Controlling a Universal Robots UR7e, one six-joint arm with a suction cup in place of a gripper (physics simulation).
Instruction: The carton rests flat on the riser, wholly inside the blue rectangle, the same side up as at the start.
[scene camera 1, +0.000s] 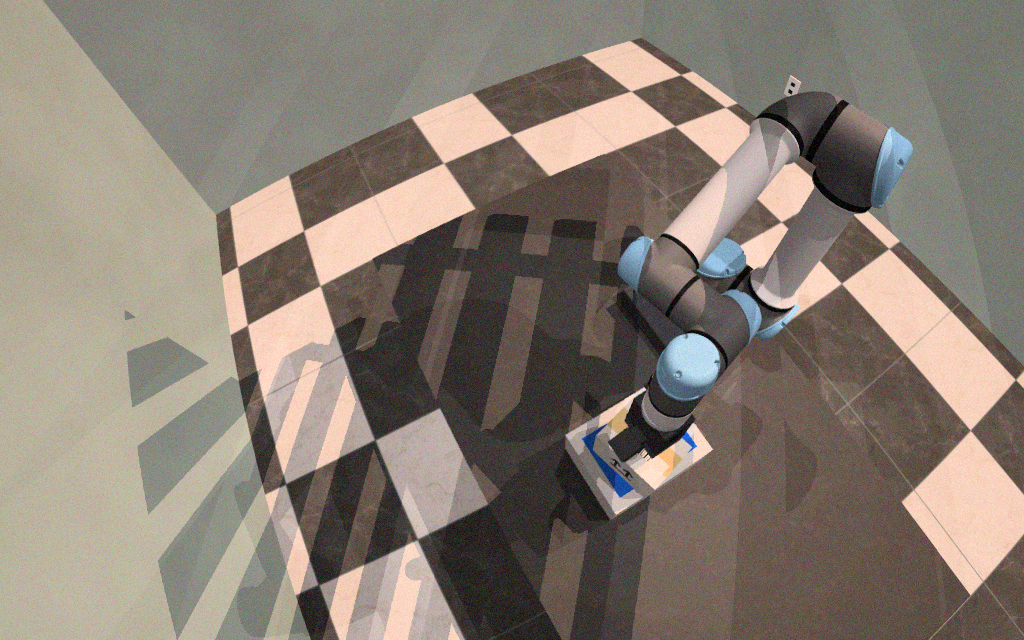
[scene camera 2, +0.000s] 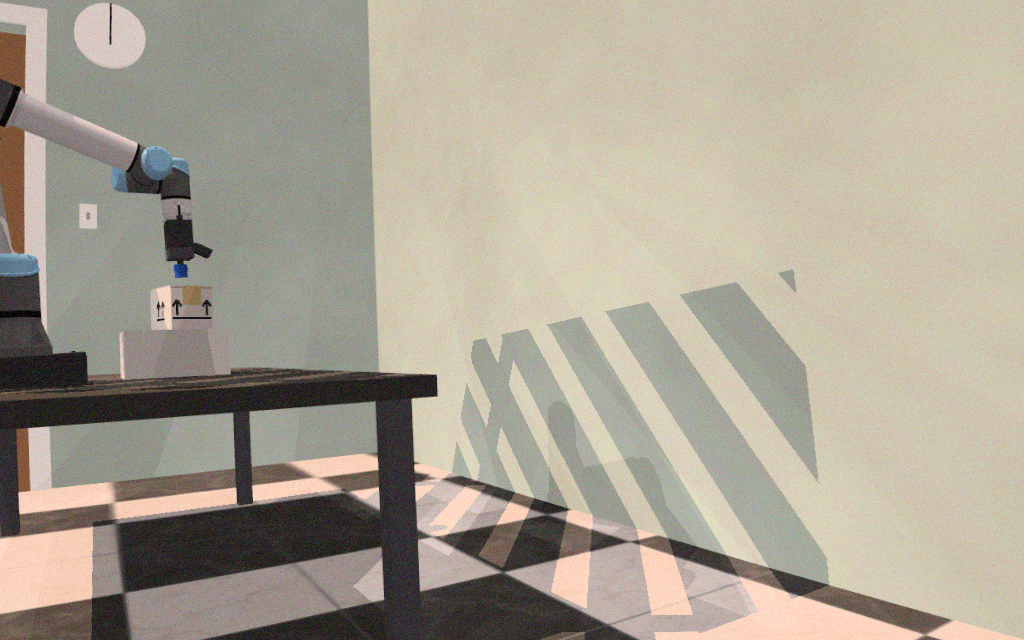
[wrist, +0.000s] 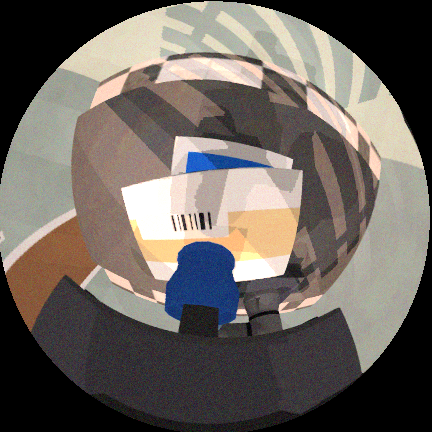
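Pixels of known places: hand, its tool point: (scene camera 2: 181, 277) (wrist: 205, 264); arm's base, origin of its link: (scene camera 2: 13, 359) (wrist: 260, 298).
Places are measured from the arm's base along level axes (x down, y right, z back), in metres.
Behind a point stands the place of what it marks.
Observation:
The white carton (scene camera 1: 668, 459) @(z -0.364, x -0.176, y -0.283 m) (scene camera 2: 181, 309) @(z -0.369, x -0.113, y -0.150 m) (wrist: 260, 197) @(z -0.421, x -0.175, y -0.198 m), with tan tape and a barcode on top, sits flat on the pale riser (scene camera 1: 703, 448) @(z -0.251, x -0.060, y -0.302 m) (scene camera 2: 173, 356) @(z -0.341, x 0.008, y -0.112 m) (wrist: 181, 145) @(z -0.468, x -0.060, y -0.295 m). Its side arrows point up. It is turned relative to the blue rectangle (scene camera 1: 625, 486) @(z -0.436, x -0.060, y -0.270 m) (wrist: 200, 161) @(z -0.443, x -0.060, y -0.261 m) and seems to reach past one edge; part of that edge is hidden under it. My gripper (scene camera 2: 180, 274) (wrist: 205, 257), a blue suction cup with its suction on, hangs just above the carton, with a small gap in scene camera 2. It holds nothing. In scene camera 1 the wrist hides the cup and part of the carton.
The dark table (scene camera 2: 317, 383) @(z -0.445, x 0.062, y 0.689 m) carries the riser and my arm's black base (scene camera 2: 45, 369) @(z -0.061, x 0.024, y 0.140 m). My arm (scene camera 1: 728, 192) @(z -0.152, x -0.549, y -0.064 m) (scene camera 2: 79, 128) @(z -0.133, x -0.523, y -0.014 m) reaches over the riser from the base side. Striped shadows and light fall across the table and walls.

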